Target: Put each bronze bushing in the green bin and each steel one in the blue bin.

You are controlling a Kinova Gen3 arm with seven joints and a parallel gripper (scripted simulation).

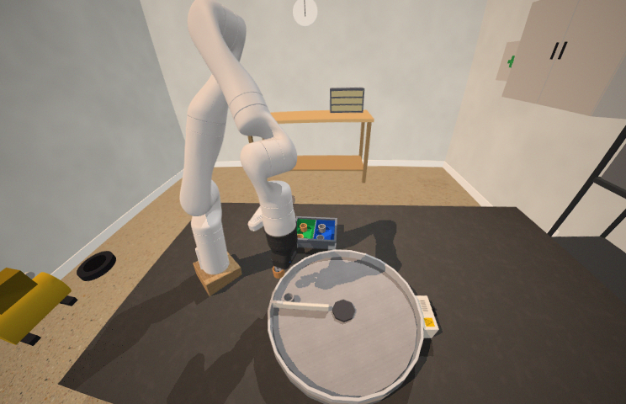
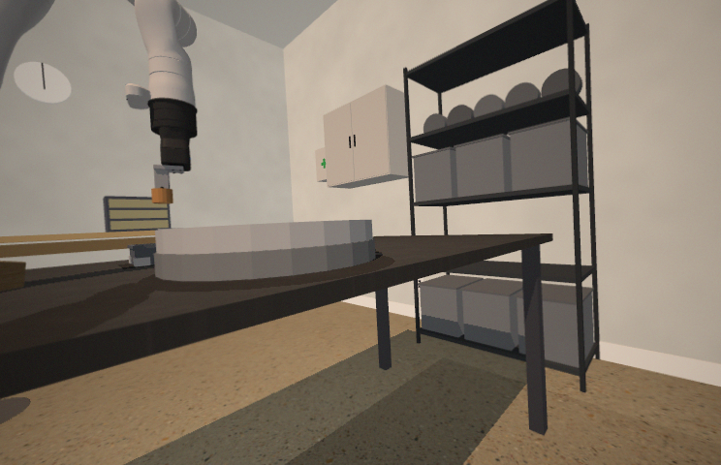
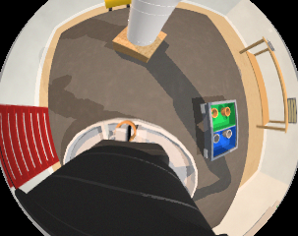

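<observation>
Right now the green bin is 7 cm ahead of my hand, 28 cm to the left of it and 13 cm below it. The rest, counted from my hand: turntable (19 cm ahead, 7 cm to the right, 10 cm below).
</observation>
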